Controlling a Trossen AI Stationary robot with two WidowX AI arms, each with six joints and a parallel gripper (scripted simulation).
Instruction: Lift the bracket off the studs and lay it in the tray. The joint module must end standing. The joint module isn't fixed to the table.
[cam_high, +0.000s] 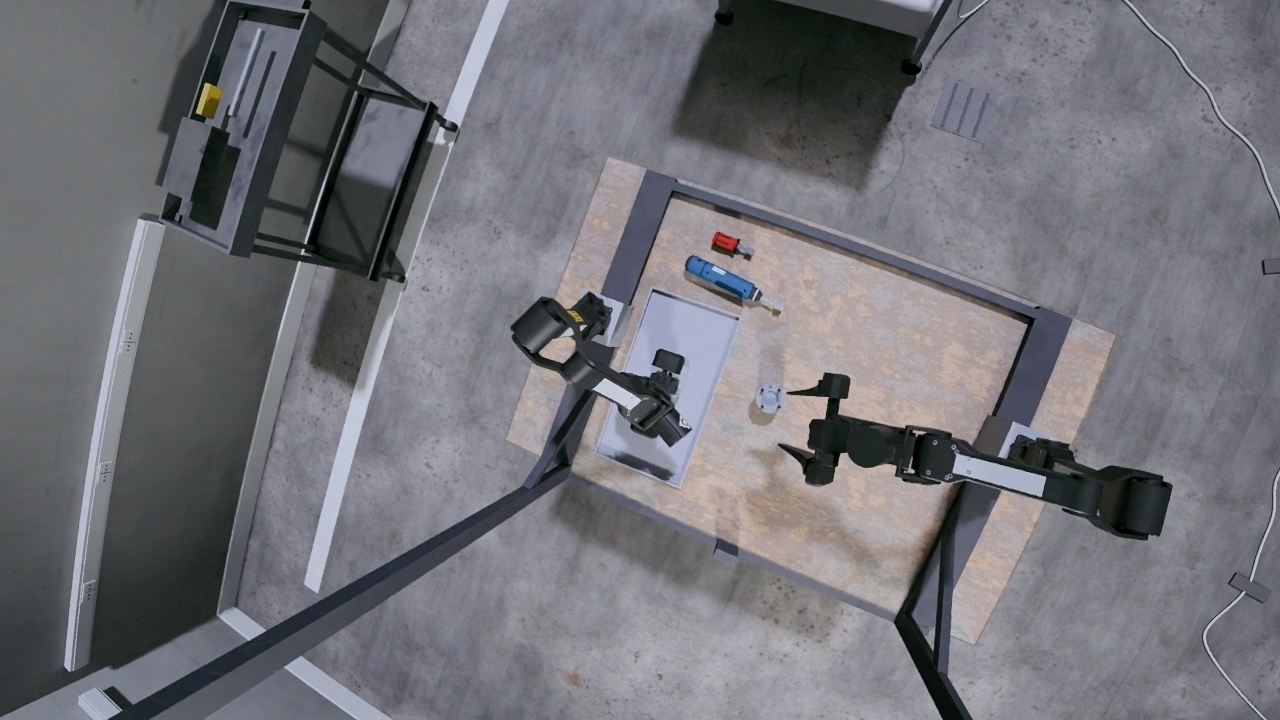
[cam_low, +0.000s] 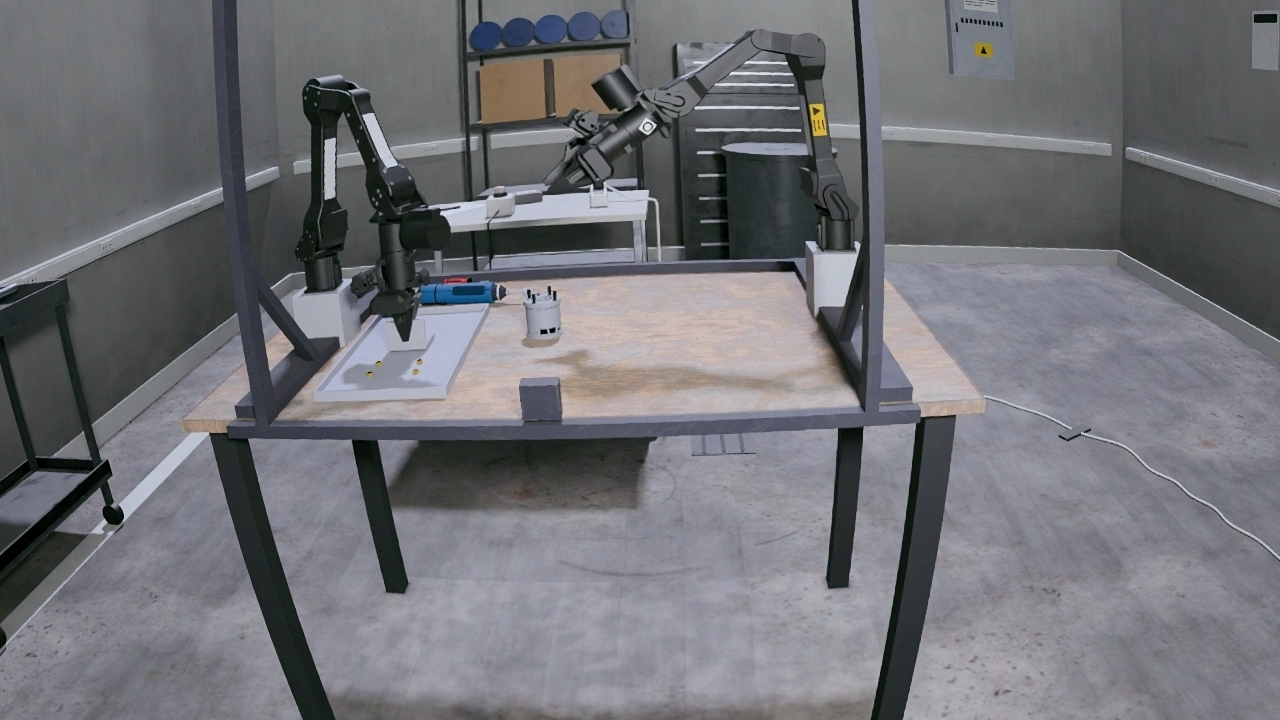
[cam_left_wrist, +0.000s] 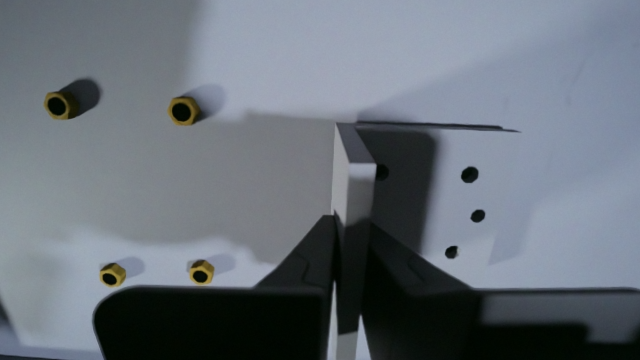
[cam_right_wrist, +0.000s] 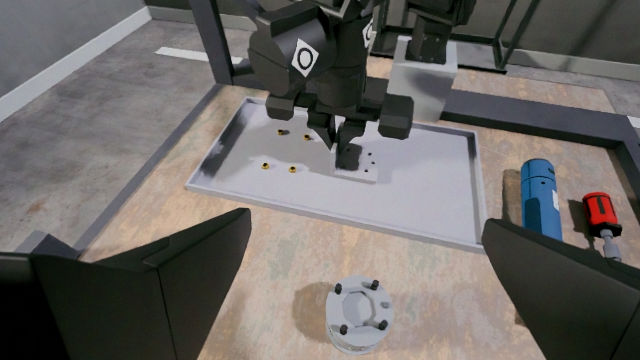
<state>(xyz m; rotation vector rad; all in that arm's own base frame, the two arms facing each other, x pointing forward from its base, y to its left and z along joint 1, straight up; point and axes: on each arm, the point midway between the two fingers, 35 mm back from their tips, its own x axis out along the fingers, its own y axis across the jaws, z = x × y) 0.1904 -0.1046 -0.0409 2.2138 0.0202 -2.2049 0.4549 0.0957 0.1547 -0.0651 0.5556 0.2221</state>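
The grey l-shaped bracket is 30 mm ahead of my left hand and 40 mm below it. From my left hand the other things lie so: red tool: 360 mm ahead, 50 mm to the right, 40 mm below; then grey tray: 10 mm ahead, 50 mm below; then joint module: 60 mm ahead, 230 mm to the right, 20 mm below.
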